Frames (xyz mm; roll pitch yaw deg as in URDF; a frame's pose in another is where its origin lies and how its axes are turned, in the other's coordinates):
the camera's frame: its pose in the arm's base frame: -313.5 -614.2 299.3 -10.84 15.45 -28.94
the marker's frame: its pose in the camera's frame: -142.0 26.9 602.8 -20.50 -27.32 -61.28
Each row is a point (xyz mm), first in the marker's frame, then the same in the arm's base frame.
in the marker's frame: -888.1 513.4 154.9
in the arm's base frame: 116.9 262.9 292.3
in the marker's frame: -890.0 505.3 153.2
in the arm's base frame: 109.1 265.0 295.1
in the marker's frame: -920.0 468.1 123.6
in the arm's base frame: 57.2 283.2 283.5
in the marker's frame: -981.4 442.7 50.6
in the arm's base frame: -16.2 306.6 221.8
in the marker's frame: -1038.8 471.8 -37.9
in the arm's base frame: -54.9 310.6 119.5
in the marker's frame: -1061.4 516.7 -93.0
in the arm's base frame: -55.5 297.5 46.1
